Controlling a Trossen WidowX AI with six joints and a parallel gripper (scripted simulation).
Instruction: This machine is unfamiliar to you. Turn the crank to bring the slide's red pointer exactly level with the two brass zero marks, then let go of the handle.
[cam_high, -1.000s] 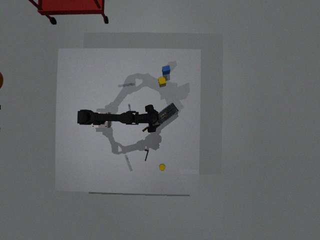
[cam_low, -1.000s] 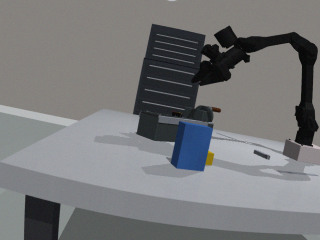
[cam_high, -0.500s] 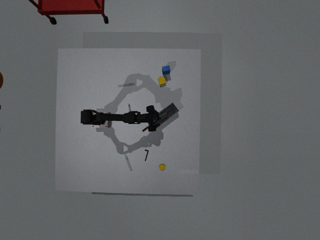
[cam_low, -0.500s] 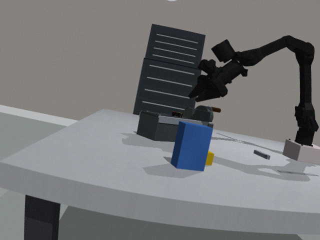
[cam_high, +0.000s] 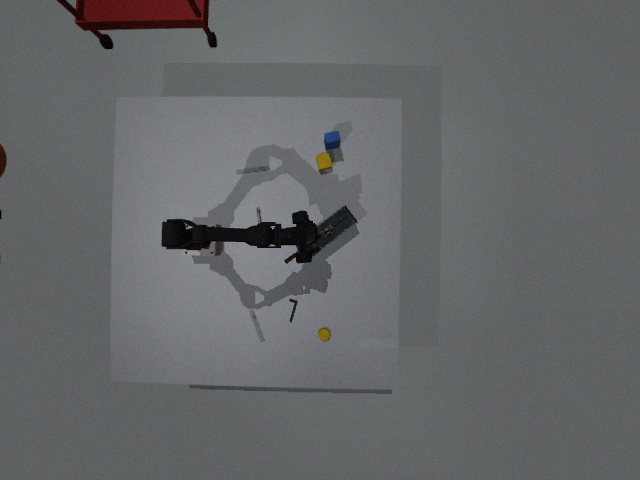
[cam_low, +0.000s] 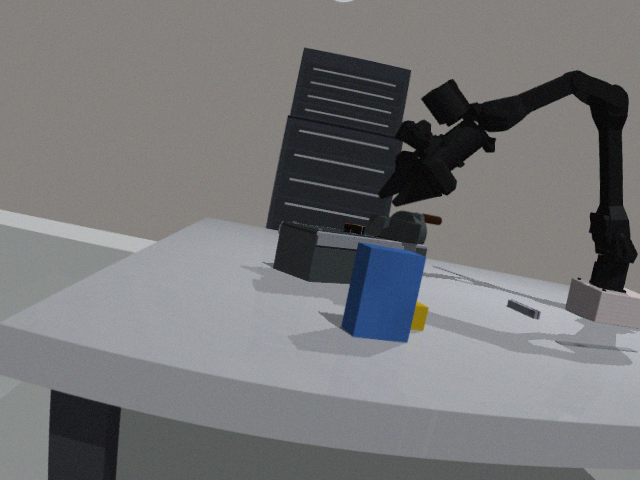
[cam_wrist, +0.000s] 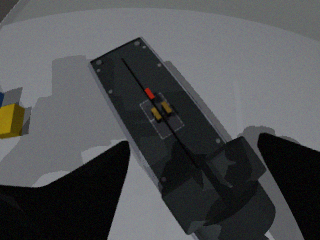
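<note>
My gripper tip is 9 cm past the brown crank handle, 10 cm to the left of it and 2 cm above it. Round my gripper tip: red pointer: 5 cm ahead, 5 cm to the left, 6 cm below; then black hex key: 6 cm behind, 31 cm to the right, 13 cm below; then yellow block: 2 cm behind, 33 cm to the left, 12 cm below.
</note>
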